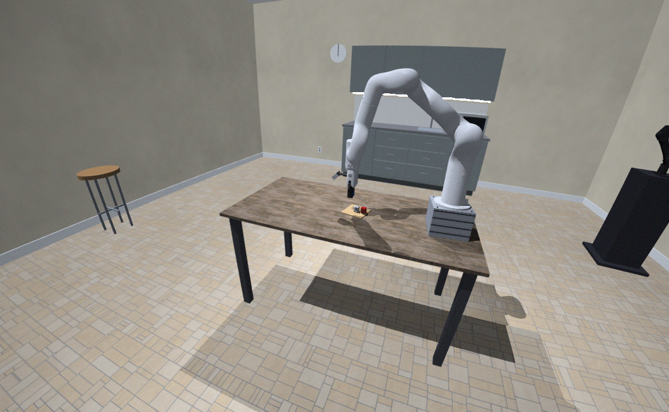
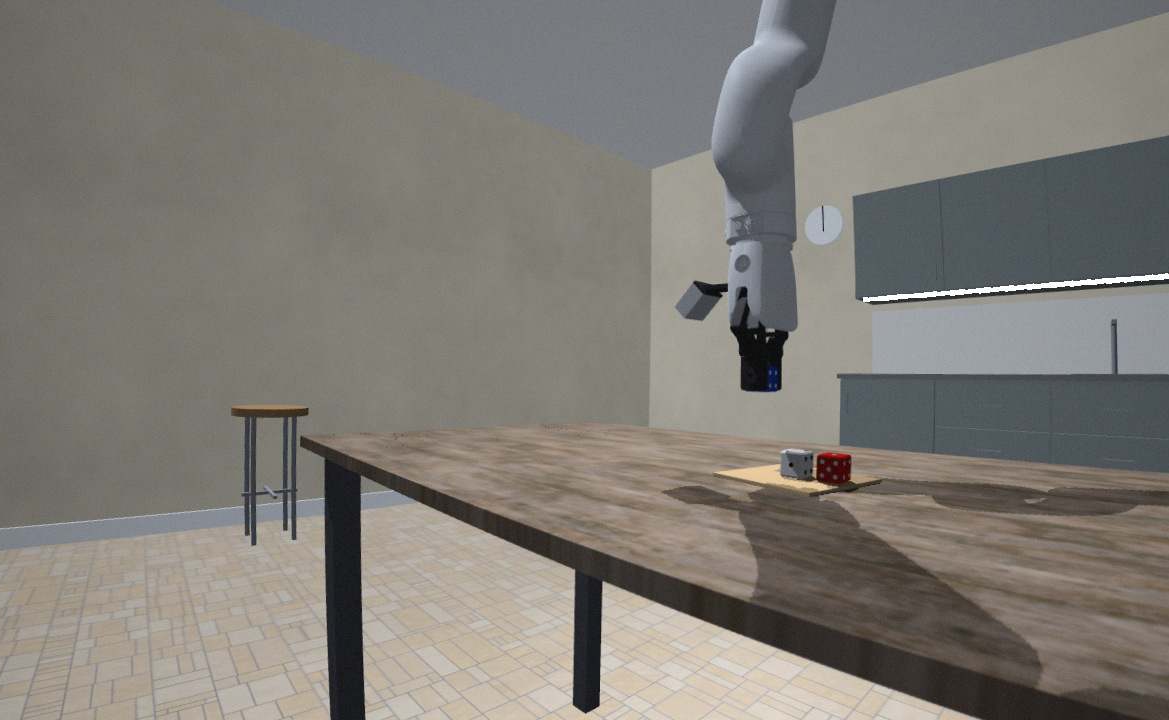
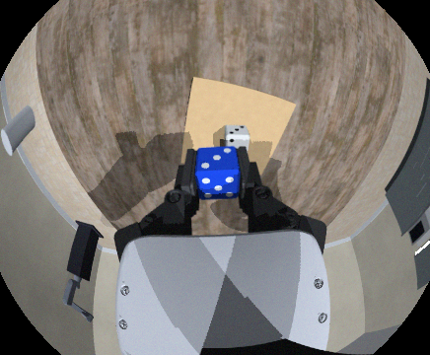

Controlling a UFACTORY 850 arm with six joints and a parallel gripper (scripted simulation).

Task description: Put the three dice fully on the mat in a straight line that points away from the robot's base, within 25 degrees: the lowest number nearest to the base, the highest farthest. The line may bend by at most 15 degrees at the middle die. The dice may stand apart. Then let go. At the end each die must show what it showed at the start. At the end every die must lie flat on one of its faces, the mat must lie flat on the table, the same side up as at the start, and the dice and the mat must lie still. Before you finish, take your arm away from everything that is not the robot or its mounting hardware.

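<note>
Right now my hand is 30 mm past the white die, 30 mm to the left of it and 110 mm above it. The rest, counted from my hand: red die: 80 mm behind, 40 mm to the right, 110 mm below; tan mat: 30 mm behind, 30 mm to the right, 120 mm below; blue die: 10 mm below.
</note>
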